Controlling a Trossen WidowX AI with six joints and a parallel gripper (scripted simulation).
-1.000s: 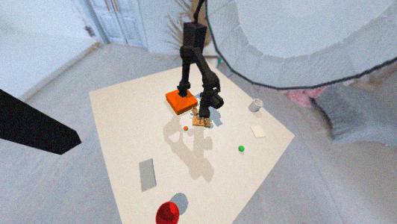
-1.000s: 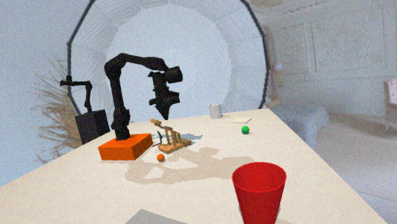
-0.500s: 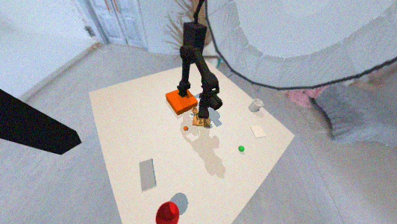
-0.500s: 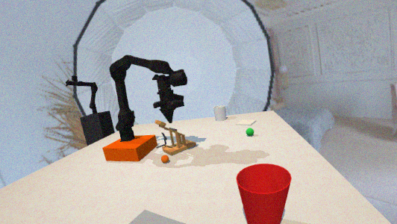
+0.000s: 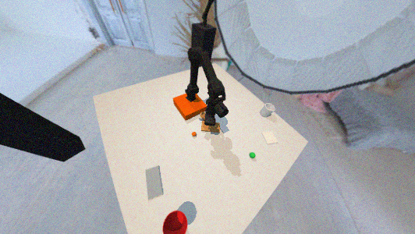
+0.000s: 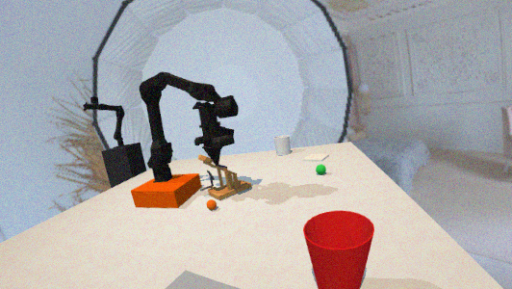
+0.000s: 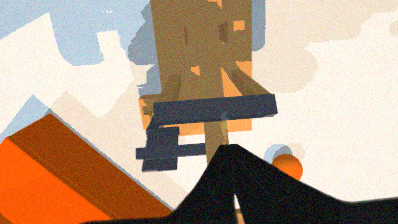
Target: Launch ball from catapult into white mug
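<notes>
The catapult is 40 mm below my gripper tip, 20 mm to the left of it and 20 mm behind it. Round my gripper tip: orange ball: 110 mm to the right, 100 mm below, 20 mm behind; grey flat plate: 460 mm to the right, 110 mm below, 30 mm ahead; green ball: 370 mm ahead, 90 mm below, 60 mm to the left.
</notes>
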